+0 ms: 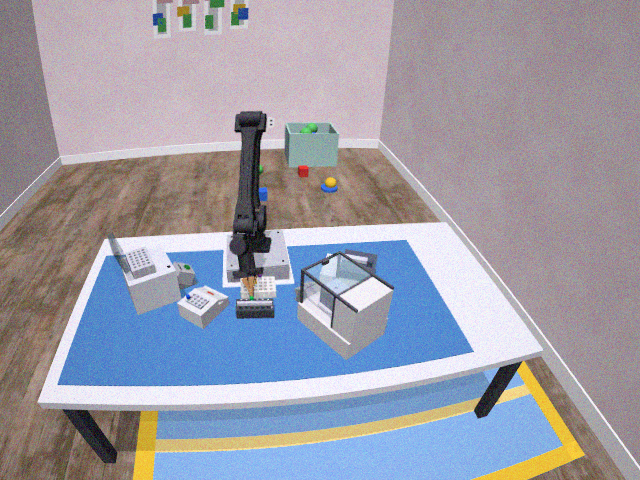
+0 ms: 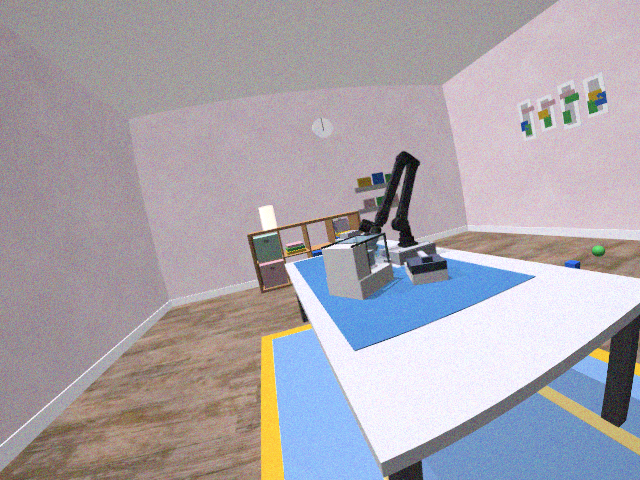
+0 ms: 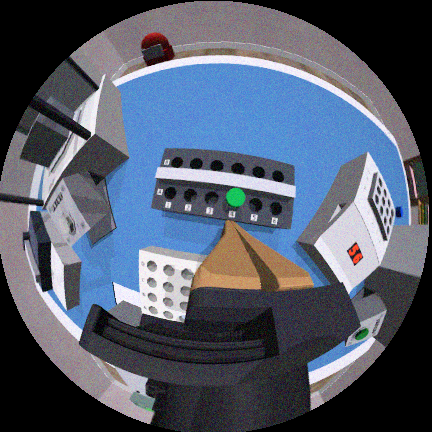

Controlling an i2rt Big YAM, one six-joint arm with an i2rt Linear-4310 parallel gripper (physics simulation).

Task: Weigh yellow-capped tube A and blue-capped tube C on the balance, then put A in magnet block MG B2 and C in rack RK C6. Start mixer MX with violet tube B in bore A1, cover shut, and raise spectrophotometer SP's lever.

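Seen in the pictures: gripper, between the fingertips: (image 1: 252, 297) (image 3: 227, 226); arm's base, origin of its link: (image 1: 255, 246) (image 2: 407, 245).
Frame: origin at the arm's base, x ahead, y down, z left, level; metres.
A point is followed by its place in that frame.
Observation:
My gripper (image 1: 251, 295) {x 0.272, y 0.030, z 0.026 m} (image 3: 227, 226) {x 0.272, y 0.030, z 0.026 m} is shut and empty, its orange fingertips just beside dark magnet block MG (image 1: 254, 311) {x 0.337, y 0.035, z 0.042 m} (image 3: 227, 179) {x 0.307, y 0.019, z 0.037 m}, near A4. A green-capped tube (image 3: 235, 197) {x 0.293, y 0.010, z 0.027 m} stands in A4; the visible B-row holes are empty. White rack RK (image 1: 267, 289) {x 0.211, y 0.040, z 0.072 m} (image 3: 160, 277) {x 0.203, y 0.037, z 0.074 m} is partly hidden by the gripper. A violet cap (image 1: 260, 275) {x 0.167, y 0.013, z 0.042 m} shows faintly behind it. A blue cap (image 1: 188, 296) {x 0.351, y -0.020, z -0.182 m} (image 3: 399, 212) {x 0.344, y -0.019, z -0.180 m} shows at the keypad-like grid of the "56" box. The glass-walled balance (image 1: 364, 304) {x 0.461, y -0.138, z 0.380 m} (image 2: 343, 271) {x 0.431, y -0.045, z 0.428 m} (image 3: 112, 120) {x 0.372, y 0.032, z 0.229 m} stands right. Mixer MX (image 1: 155, 291) {x 0.331, y -0.010, z -0.317 m} has its clear cover raised. No yellow cap shows.
The white box with the red "56" display (image 1: 202, 312) {x 0.395, y 0.004, z -0.124 m} (image 3: 345, 245) {x 0.287, y 0.021, z -0.102 m} stands left of the magnet block. A green-button box (image 1: 185, 274) {x 0.205, y 0.005, z -0.239 m} (image 3: 367, 320) {x 0.192, y 0.002, z -0.232 m} is beside the mixer. A grey PRINT box (image 3: 70, 210) {x 0.235, y 0.002, z 0.199 m} adjoins the balance. A dark-topped device (image 2: 427, 269) {x 0.108, y 0.010, z 0.467 m} (image 3: 41, 250) {x 0.121, y -0.003, z 0.331 m} stands behind the balance.

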